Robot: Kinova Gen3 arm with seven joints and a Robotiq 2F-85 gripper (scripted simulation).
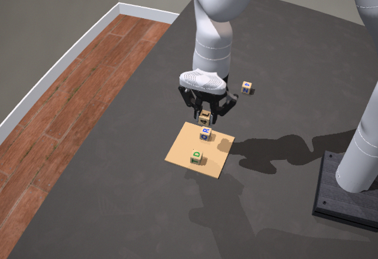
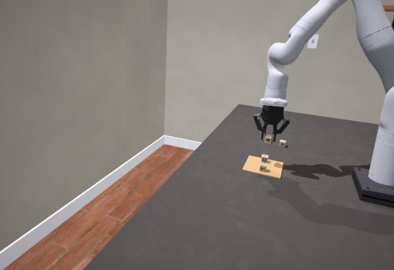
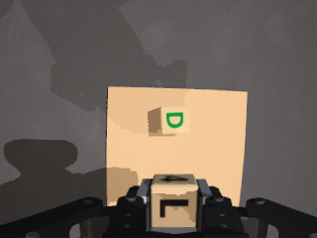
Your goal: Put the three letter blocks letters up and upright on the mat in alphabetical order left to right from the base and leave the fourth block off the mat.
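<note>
My hand is 12 cm above the tan mat.
</note>
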